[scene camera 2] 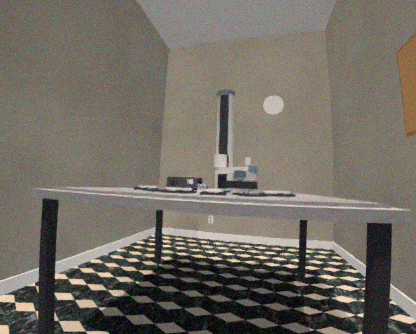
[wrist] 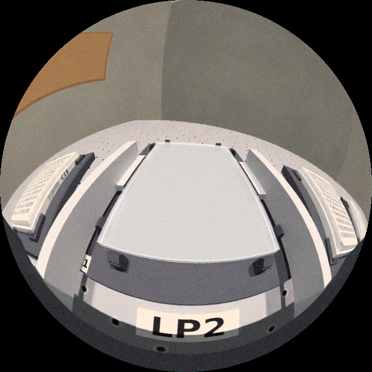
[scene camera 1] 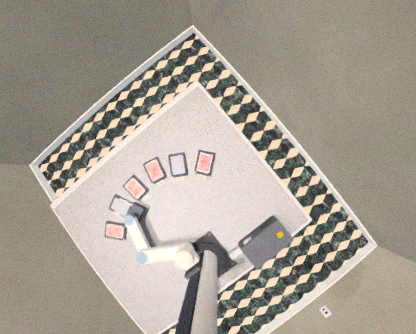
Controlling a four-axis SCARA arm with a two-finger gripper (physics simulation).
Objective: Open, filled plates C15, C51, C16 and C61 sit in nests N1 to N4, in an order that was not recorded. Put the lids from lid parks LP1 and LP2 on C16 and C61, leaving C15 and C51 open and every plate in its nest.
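Places are measured from the arm's base along level axes (x ahead, y left, z up), in centimetres.
Where they show: gripper, fingertip midpoint: (scene camera 2: 250, 191) (scene camera 1: 117, 205); arm's base, link origin: (scene camera 1: 206, 259).
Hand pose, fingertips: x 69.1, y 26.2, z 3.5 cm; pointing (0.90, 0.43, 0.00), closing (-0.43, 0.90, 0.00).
Things, the pixels of their top centre, and the offset from my fingertips. "pt": a spot on its surface instead.
- pale flat lid, top centre: (scene camera 1: 120, 206) dx -2.1, dy -1.0, dz -0.5 cm
- Plate C16, top centre: (scene camera 1: 114, 231) dx -13.2, dy +13.4, dz +0.4 cm
- open plate, top centre: (scene camera 1: 134, 188) dx +1.3, dy -18.1, dz +0.4 cm
- second lid, top centre: (scene camera 1: 177, 164) dx -5.2, dy -52.3, dz -0.5 cm
- dark grey box, surface spot: (scene camera 1: 265, 242) pt dx -79.2, dy -66.1, dz +9.3 cm
A pale flat lid (scene camera 1: 119, 204) (wrist: 190, 215) lies level on the dark lid park LP2 (wrist: 192, 285). My gripper (scene camera 1: 123, 206) (wrist: 192, 151) is shut on this lid, a pad against each long side; the lid is still at the height of the park. Plate C16 (scene camera 1: 115, 230) (wrist: 44, 192) sits open in the nest on the left of LP2 in the wrist view. Another open plate (scene camera 1: 135, 187) (wrist: 330, 210) sits in the nest on the right; its label is not readable. Two more open plates (scene camera 1: 155, 170) (scene camera 1: 205, 162) sit in nests. A second lid (scene camera 1: 178, 165) lies on the other lid park.
The gripper's long fingers stand between LP2 and the two neighbouring nests, with small gaps to the plates. A dark grey box (scene camera 1: 265, 242) (scene camera 2: 184, 181) stands beside the arm's base, at the table's edge (scene camera 2: 220, 205).
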